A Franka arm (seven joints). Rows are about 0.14 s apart.
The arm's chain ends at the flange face. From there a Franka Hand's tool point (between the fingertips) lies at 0.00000 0.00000 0.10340 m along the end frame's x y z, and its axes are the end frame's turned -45 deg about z.
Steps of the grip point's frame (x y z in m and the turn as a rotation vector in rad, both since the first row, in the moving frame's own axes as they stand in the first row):
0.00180 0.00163 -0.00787 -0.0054 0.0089 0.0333
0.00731 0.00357 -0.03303 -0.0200 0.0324 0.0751
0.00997 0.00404 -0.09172 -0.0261 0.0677 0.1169
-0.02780 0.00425 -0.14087 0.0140 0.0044 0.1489
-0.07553 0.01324 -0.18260 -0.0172 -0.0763 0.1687
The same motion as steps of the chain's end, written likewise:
0.00138 0.00012 -0.00786 0.0025 0.0101 0.0333
0.00383 -0.00188 -0.03296 0.0088 0.0371 0.0751
0.00289 -0.00156 -0.09145 0.0294 0.0663 0.1169
-0.01605 0.02406 -0.14086 0.0130 -0.0068 0.1489
-0.03917 0.05634 -0.18228 -0.0661 -0.0418 0.1687

